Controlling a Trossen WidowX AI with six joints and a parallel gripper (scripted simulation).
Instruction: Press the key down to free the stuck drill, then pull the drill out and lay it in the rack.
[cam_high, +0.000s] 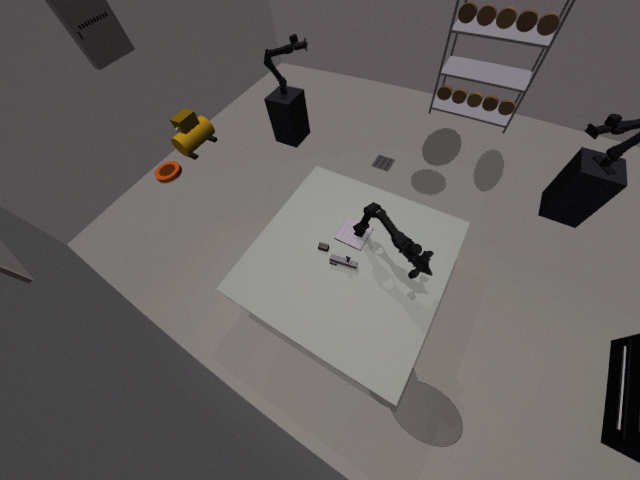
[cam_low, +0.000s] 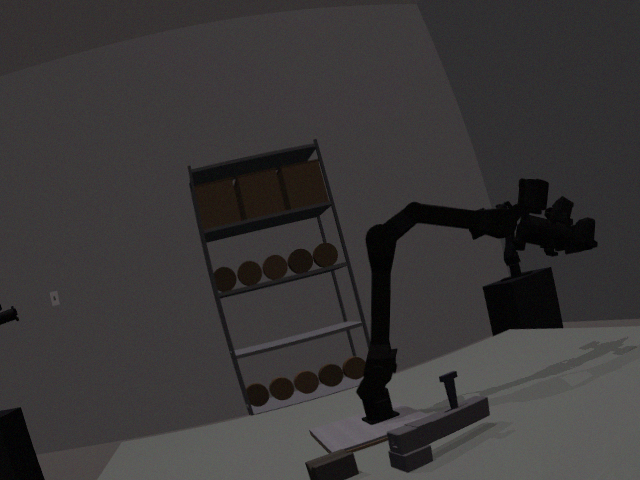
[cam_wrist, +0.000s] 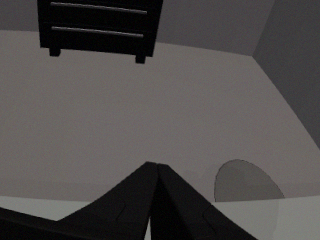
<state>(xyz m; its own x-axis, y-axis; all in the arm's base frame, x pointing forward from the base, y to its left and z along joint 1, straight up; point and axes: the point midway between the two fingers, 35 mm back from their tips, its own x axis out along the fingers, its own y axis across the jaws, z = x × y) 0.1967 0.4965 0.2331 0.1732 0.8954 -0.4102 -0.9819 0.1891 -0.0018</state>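
Right now my gripper tip is 6 cm short of the dark t-shaped piece, 48 cm to the left of it and 14 cm above it. The rest, counted from my gripper tip: dark grey rack 2 cm ahead, 70 cm to the right, 21 cm below; grey housing block 7 cm ahead, 52 cm to the right, 20 cm below; drill 7 cm ahead, 54 cm to the right, 19 cm below.
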